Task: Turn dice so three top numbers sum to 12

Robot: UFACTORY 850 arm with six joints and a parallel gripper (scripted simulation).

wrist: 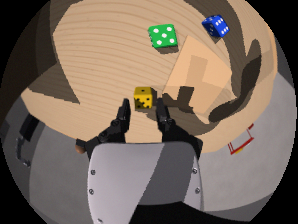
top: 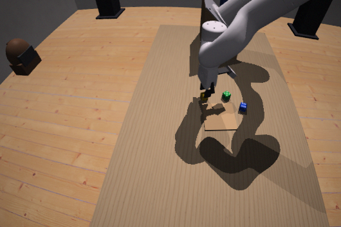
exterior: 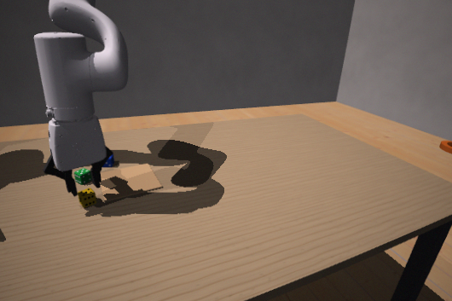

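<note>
The yellow die lies 4 cm below my hand. Also, from my hand: tan mat 10 cm ahead, 7 cm to the left, 5 cm below; then blue die 4 cm ahead, 18 cm to the left, 4 cm below; then green die 2 cm behind, 10 cm to the left, 4 cm below.
</note>
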